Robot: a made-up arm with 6 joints.
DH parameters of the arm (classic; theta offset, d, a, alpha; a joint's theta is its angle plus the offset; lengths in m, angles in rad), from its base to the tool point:
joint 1: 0 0.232 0 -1.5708
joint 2: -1.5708 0 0.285 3.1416
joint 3: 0 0 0 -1.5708
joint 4: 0 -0.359 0 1.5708
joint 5: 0 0.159 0 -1.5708
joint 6: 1.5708 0 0 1.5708
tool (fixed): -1.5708 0 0 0
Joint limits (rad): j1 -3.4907..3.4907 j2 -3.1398..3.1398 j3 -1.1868..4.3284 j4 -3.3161..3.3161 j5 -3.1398..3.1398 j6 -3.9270..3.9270
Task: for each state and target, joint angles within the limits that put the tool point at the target. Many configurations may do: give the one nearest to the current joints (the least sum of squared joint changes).
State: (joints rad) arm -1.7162 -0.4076 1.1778 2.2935 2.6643 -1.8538
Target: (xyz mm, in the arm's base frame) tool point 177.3 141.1 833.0
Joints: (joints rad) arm -1.8322 -0.6158 0.7718 2.5826 2.6643 -1.8538
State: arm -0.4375 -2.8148 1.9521 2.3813 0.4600 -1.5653
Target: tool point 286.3 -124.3 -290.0
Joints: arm -0.7257 -3.1382 2.1351 2.2273 0.4600 -1.5653
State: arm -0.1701 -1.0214 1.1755 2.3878 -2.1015 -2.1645
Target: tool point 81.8 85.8 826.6
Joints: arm -0.3890 -0.4489 0.3546 2.3384 -2.1015 -2.1645
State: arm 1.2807 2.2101 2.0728 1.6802 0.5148 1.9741
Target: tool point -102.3 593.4 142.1
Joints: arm 1.6853 2.2562 2.0812 1.7853 0.5148 1.9741
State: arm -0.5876 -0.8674 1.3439 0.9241 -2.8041 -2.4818
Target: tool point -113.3 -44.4 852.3
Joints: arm -0.6376 -0.5094 0.5387 0.8651 -2.8041 -2.4818
